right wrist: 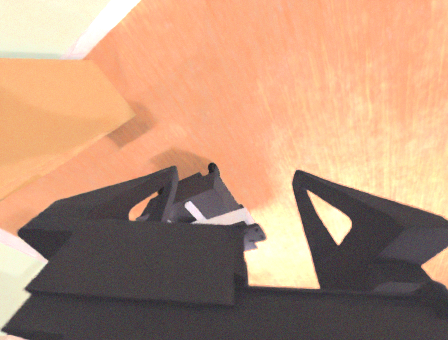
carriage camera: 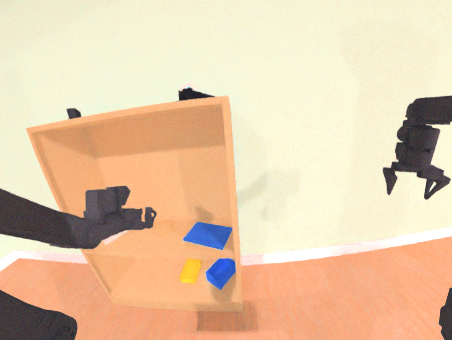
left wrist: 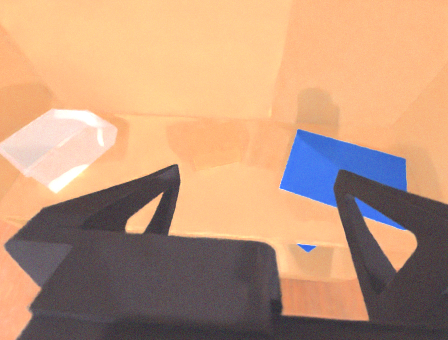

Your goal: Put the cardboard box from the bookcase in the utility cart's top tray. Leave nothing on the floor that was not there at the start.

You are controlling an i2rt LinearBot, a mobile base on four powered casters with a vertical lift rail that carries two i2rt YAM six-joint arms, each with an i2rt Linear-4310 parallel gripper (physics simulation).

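Places are measured from the left arm's base along level axes (x ahead, y left, z up), in millimetres.
Pixels of known places: left gripper, fingertip midpoint: (carriage camera: 144, 214) (left wrist: 255, 175); right gripper, fingertip midpoint: (right wrist: 234, 174) (carriage camera: 406, 196).
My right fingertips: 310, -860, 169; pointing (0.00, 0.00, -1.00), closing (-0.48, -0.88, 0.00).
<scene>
Behind a point stands the place of what it marks, as x, y, z.
The cardboard box (carriage camera: 164, 227) @[562, 44, -77] (left wrist: 217, 147) @[564, 56, -73] is a small tan block on the bookcase's upper shelf, close in colour to the wood and faint in both views. The bookcase (carriage camera: 232, 170) @[423, -328, 255] (left wrist: 175, 60) @[691, 140, 9] (right wrist: 50, 110) @[546, -333, -211] is light wood, open at the front. My left gripper (carriage camera: 152, 217) @[395, 7, 117] (left wrist: 255, 175) @[395, 7, 117] is open and empty, in front of the shelf, with the box beyond its fingers in the left wrist view. My right gripper (carriage camera: 409, 194) @[310, -860, 169] (right wrist: 234, 174) @[310, -860, 169] is open and empty, to the right of the bookcase. The utility cart does not show in the carriage view.
A blue flat object (carriage camera: 209, 235) @[541, -190, -115] (left wrist: 315, 165) @[566, -128, -115] lies right of the box; a whitish angular object (carriage camera: 114, 237) @[518, 325, -110] (left wrist: 65, 145) @[534, 312, -52] lies left. Below are a yellow block (carriage camera: 190, 270) @[585, -24, -430] and a blue bin (carriage camera: 220, 275) @[582, -206, -473] (left wrist: 306, 247) @[497, -201, -446]. Dark items (carriage camera: 74, 113) @[524, 310, 517] (carriage camera: 194, 94) @[521, -213, 514] show above the bookcase top.
</scene>
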